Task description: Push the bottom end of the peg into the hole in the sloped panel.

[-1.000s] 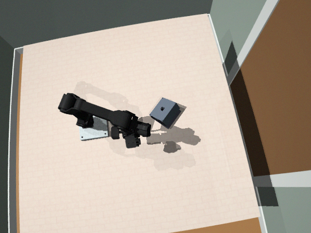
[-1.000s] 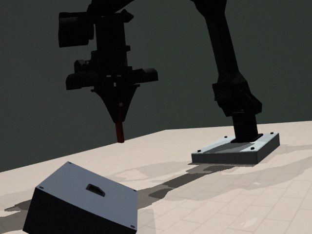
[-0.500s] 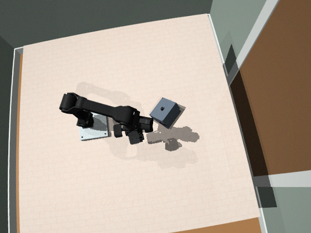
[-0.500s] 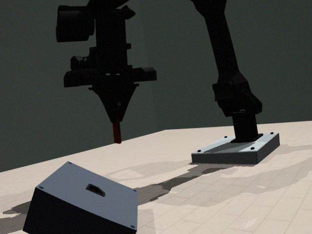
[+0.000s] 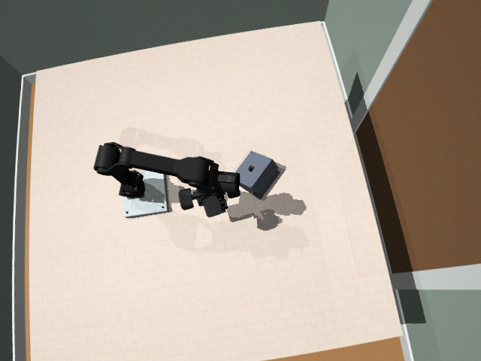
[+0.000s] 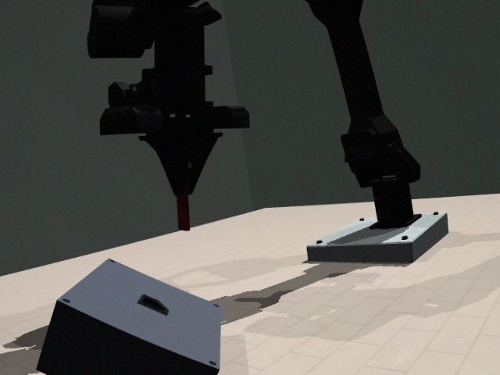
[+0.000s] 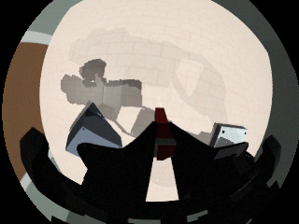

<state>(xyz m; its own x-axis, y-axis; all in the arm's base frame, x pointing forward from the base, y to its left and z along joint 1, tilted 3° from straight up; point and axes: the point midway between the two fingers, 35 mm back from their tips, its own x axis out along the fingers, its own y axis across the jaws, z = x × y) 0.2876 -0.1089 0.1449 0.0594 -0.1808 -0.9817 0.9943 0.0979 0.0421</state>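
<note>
The sloped panel is 15 cm ahead of my gripper tip, 11 cm to the left of it and 9 cm below it. Also, from my gripper tip: peg (2 cm above).
</note>
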